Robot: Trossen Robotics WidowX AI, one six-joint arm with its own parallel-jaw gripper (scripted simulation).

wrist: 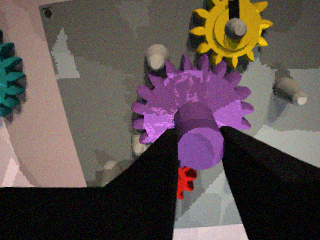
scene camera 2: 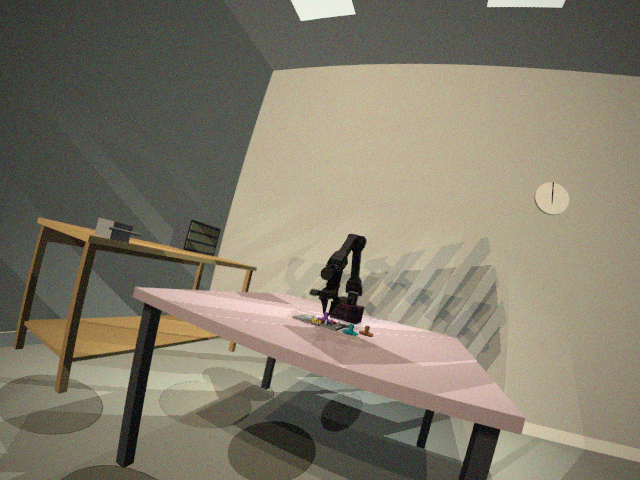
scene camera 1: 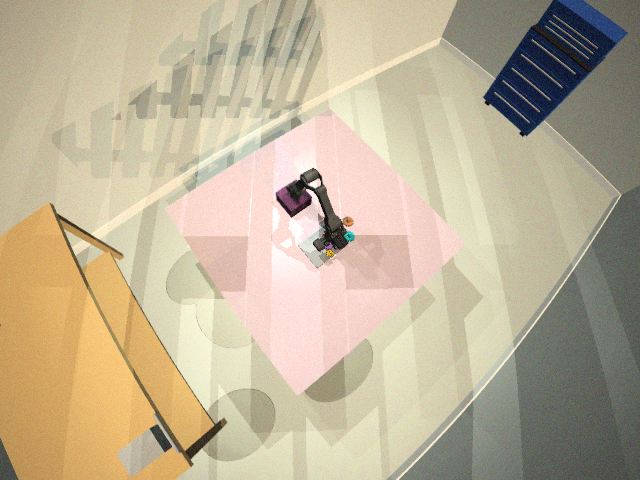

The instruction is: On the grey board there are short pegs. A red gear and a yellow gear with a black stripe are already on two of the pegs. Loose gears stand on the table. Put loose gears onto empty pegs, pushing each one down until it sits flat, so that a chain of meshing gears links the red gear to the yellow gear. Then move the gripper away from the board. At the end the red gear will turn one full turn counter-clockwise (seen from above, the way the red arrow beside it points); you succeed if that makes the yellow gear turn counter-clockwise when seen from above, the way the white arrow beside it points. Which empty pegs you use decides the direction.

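My gripper (wrist: 197,136) is there for me to see, and so is a purple gear (wrist: 196,101).
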